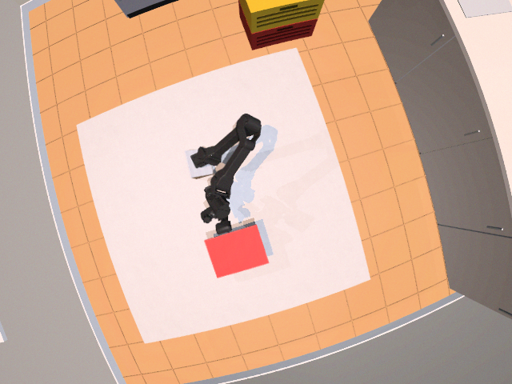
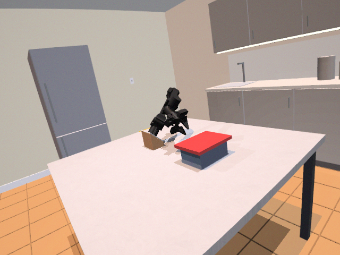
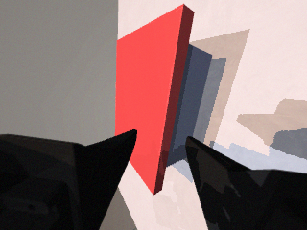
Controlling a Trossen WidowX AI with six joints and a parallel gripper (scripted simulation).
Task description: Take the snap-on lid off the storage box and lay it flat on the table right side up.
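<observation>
Now: gripper tip 120 mm short of the red lid, 30 mm above it and 20 mm to the left of it. Also, from my gripper tip: blue-grey storage box 120 mm ahead, 80 mm below, 20 mm to the right.
</observation>
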